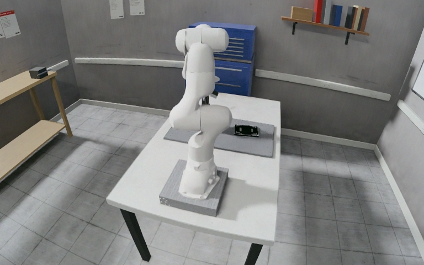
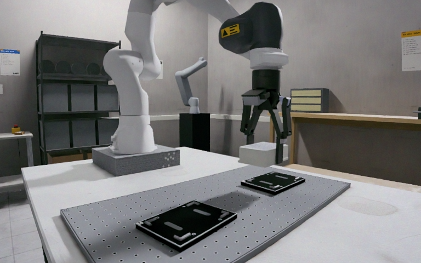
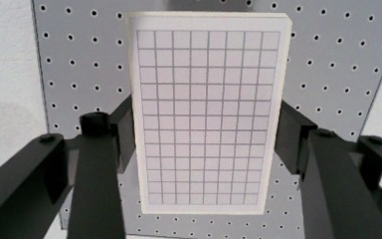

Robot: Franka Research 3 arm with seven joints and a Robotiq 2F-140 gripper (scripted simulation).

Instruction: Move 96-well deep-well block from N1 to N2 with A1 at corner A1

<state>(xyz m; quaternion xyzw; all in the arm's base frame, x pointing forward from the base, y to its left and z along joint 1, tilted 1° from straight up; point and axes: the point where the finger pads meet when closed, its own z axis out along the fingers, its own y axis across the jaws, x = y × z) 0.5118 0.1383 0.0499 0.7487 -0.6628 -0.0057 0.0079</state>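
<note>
My gripper is now 60 mm past the A1 mark, 10 mm to the left of it and 100 mm above it. From my hand the other things lie so: white 96-well deep-well block (10 mm below).
</note>
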